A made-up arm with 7 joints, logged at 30 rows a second.
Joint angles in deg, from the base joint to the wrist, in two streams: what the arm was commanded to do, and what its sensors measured. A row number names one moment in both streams.
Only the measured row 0 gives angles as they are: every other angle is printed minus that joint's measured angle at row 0.
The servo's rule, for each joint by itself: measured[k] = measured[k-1] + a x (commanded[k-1-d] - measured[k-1]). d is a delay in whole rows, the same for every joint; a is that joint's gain. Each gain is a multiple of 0.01, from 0.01 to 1. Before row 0 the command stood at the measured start. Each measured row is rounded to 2 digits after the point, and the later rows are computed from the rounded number. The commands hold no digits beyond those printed.
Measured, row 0:
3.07 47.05 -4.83 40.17 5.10 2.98 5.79
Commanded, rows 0 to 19:
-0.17 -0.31 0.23 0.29 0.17 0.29 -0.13
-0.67 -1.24 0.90 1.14 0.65 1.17 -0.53
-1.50 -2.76 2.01 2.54 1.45 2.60 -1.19
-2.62 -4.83 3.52 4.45 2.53 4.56 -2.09
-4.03 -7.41 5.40 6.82 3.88 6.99 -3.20
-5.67 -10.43 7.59 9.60 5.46 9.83 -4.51
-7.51 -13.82 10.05 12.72 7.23 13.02 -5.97
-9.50 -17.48 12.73 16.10 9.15 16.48 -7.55
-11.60 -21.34 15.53 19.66 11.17 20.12 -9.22
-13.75 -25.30 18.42 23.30 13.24 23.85 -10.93
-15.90 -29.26 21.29 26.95 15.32 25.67 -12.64
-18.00 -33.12 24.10 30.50 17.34 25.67 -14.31
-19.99 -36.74 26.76 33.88 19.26 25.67 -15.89
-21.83 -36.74 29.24 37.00 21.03 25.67 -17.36
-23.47 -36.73 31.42 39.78 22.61 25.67 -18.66
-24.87 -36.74 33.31 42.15 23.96 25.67 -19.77
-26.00 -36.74 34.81 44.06 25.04 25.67 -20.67
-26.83 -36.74 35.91 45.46 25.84 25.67 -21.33
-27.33 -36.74 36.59 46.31 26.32 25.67 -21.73
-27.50 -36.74 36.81 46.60 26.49 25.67 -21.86
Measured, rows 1 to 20:
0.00 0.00 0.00 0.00 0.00 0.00 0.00
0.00 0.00 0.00 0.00 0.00 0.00 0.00
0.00 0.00 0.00 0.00 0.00 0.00 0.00
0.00 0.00 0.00 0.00 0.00 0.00 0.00
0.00 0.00 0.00 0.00 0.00 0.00 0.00
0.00 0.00 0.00 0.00 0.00 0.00 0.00
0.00 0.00 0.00 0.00 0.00 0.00 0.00
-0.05 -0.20 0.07 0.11 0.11 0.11 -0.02
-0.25 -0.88 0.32 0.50 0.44 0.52 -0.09
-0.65 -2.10 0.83 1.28 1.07 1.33 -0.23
-1.28 -3.87 1.64 2.48 1.98 2.59 -0.47
-2.16 -6.17 2.77 4.13 3.16 4.31 -0.82
-3.28 -8.94 4.22 6.21 4.59 6.46 -1.30
-4.63 -12.11 5.97 8.68 6.23 9.02 -1.91
-6.19 -15.60 8.00 11.50 8.04 11.93 -2.64
-7.92 -19.33 10.26 14.60 9.98 15.12 -3.50
-9.79 -23.21 12.71 17.91 12.00 18.52 -4.47
-11.75 -27.14 15.28 21.35 14.06 21.31 -5.53
-13.75 -31.03 17.93 24.83 16.09 23.01 -6.67
-15.75 -34.74 20.58 28.27 18.06 24.05 -7.87
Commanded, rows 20 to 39:
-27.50 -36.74 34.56 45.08 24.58 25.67 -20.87
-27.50 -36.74 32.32 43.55 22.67 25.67 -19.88
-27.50 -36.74 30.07 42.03 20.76 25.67 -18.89
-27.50 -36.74 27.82 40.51 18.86 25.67 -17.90
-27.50 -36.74 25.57 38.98 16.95 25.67 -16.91
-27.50 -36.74 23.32 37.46 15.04 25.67 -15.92
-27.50 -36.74 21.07 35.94 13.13 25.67 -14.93
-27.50 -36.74 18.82 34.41 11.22 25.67 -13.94
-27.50 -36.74 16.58 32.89 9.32 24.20 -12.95
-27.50 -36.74 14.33 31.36 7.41 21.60 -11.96
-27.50 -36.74 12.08 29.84 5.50 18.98 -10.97
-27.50 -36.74 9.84 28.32 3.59 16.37 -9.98
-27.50 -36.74 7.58 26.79 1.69 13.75 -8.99
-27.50 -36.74 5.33 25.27 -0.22 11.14 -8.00
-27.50 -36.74 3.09 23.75 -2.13 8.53 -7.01
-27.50 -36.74 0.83 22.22 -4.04 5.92 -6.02
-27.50 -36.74 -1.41 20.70 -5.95 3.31 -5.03
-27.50 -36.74 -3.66 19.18 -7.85 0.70 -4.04
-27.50 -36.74 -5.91 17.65 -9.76 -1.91 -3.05
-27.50 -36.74 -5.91 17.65 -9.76 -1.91 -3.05
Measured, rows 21 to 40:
-17.70 -36.04 23.18 31.59 19.90 24.68 -9.10
-19.55 -36.49 25.65 34.70 21.58 25.07 -10.34
-21.25 -36.65 27.95 37.53 23.06 25.30 -11.57
-22.77 -36.71 30.01 40.01 24.29 25.44 -12.75
-24.07 -36.73 31.78 42.08 25.25 25.53 -13.87
-25.11 -36.74 33.22 43.69 25.91 25.58 -14.89
-25.87 -36.74 34.30 44.80 26.27 25.62 -15.80
-26.39 -36.74 34.38 44.91 25.22 25.64 -16.46
-26.75 -36.74 33.76 44.39 23.64 25.65 -16.90
-26.99 -36.74 32.65 43.49 21.85 25.66 -17.16
-27.15 -36.74 31.20 42.36 20.00 25.66 -17.26
-27.26 -36.74 29.51 41.08 18.11 25.66 -17.21
-27.34 -36.74 27.65 39.70 16.21 25.66 -17.04
-27.39 -36.74 25.68 38.27 14.30 25.66 -16.77
-27.43 -36.74 23.62 36.80 12.39 25.66 -16.40
-27.45 -36.74 21.51 35.31 10.49 25.09 -15.95
-27.47 -36.74 19.36 33.81 8.58 23.73 -15.43
-27.48 -36.74 17.18 32.30 6.67 21.88 -14.85
-27.49 -36.74 14.98 30.79 4.76 19.73 -14.22
-27.49 -36.74 12.76 29.27 2.86 17.40 -13.54

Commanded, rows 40 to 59:
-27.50 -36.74 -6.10 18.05 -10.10 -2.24 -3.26
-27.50 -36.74 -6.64 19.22 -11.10 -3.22 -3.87
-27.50 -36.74 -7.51 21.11 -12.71 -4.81 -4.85
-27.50 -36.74 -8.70 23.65 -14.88 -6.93 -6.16
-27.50 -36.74 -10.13 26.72 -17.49 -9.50 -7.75
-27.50 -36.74 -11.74 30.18 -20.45 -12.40 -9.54
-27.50 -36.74 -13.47 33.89 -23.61 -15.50 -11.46
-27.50 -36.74 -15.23 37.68 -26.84 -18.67 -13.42
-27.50 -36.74 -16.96 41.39 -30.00 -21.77 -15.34
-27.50 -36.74 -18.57 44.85 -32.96 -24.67 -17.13
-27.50 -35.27 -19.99 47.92 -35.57 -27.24 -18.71
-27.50 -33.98 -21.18 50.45 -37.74 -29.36 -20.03
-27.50 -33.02 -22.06 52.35 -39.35 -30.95 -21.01
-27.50 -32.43 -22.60 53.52 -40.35 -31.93 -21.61
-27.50 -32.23 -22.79 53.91 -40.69 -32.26 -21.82
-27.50 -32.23 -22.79 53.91 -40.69 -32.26 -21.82
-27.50 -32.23 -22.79 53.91 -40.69 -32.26 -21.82
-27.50 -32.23 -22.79 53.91 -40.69 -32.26 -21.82
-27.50 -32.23 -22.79 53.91 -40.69 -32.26 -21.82
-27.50 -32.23 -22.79 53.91 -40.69 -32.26 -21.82
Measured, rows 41 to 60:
-27.49 -36.74 10.53 27.75 0.95 14.96 -12.82
-27.49 -36.74 8.30 26.23 -0.96 12.45 -12.06
-27.49 -36.74 6.06 24.71 -2.87 9.90 -11.27
-27.49 -36.74 3.82 23.19 -4.78 7.33 -10.46
-27.49 -36.74 1.58 21.67 -6.68 4.74 -9.63
-27.49 -36.74 -0.67 20.14 -8.59 2.15 -8.77
-27.49 -36.74 -2.24 19.19 -9.32 0.57 -8.03
-27.49 -36.74 -3.40 18.76 -9.80 -0.53 -7.41
-27.49 -36.74 -4.37 18.93 -10.61 -1.58 -6.95
-27.49 -36.74 -5.31 19.76 -11.91 -2.84 -6.68
-27.49 -36.74 -6.33 21.24 -13.75 -4.44 -6.61
-27.49 -36.74 -7.47 23.32 -16.07 -6.41 -6.76
-27.49 -36.74 -8.75 25.93 -18.79 -8.75 -7.12
-27.49 -36.74 -10.17 28.95 -21.78 -11.38 -7.68
-27.49 -36.74 -11.69 32.27 -24.92 -14.22 -8.43
-27.49 -36.74 -13.27 35.74 -28.07 -17.16 -9.33
-27.49 -36.74 -14.86 39.20 -31.10 -20.09 -10.34
-27.49 -35.78 -16.40 42.51 -33.87 -22.88 -11.43
-27.49 -34.61 -17.83 45.53 -36.27 -25.41 -12.55
-27.49 -33.58 -19.10 48.12 -38.18 -27.57 -13.65

